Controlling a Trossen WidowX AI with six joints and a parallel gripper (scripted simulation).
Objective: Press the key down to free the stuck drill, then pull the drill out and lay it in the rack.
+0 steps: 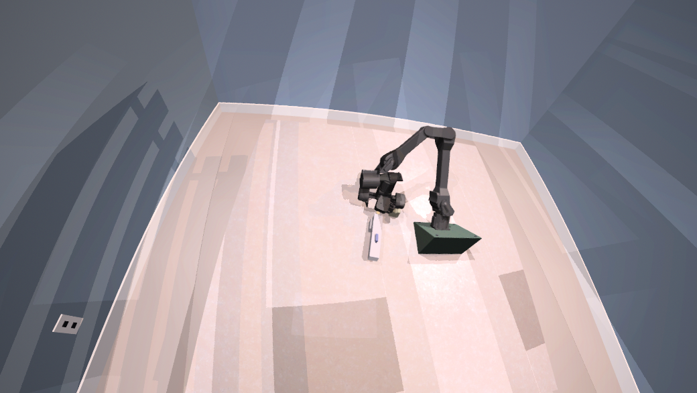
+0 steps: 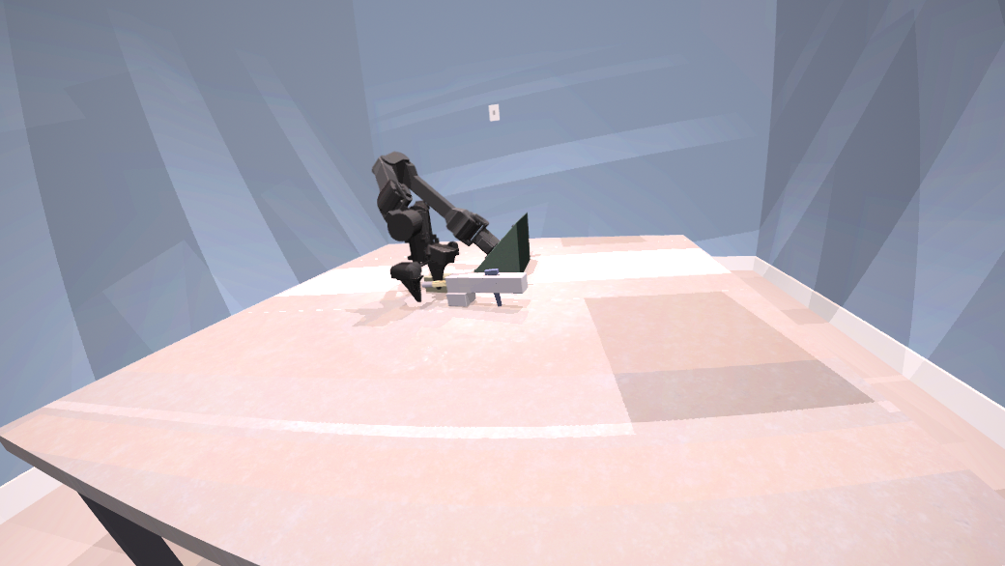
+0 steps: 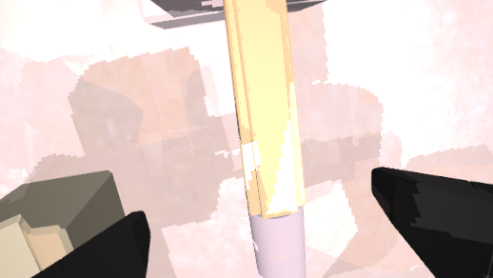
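Right now my gripper tip is 5 cm to the right of the drill, 3 cm below it and 1 cm short of it. Round my gripper tip: rack: 8 cm behind, 1 cm to the right, 1 cm above; blue key: 17 cm to the left, 4 cm above, 3 cm ahead.
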